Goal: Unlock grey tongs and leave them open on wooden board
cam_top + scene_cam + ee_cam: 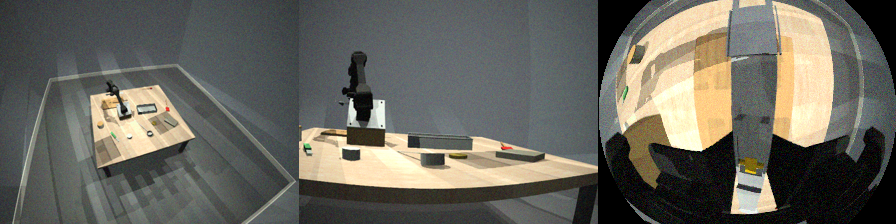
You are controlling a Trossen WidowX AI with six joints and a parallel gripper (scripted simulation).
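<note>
The wooden board is 150 mm below my gripper tip. Round my gripper tip: yellow lock piece: 10 mm ahead, 40 mm above; roasting tin: 470 mm ahead, 320 mm to the right, 130 mm below; red-headed tool: 830 mm ahead, 350 mm to the right, 150 mm below.
</note>
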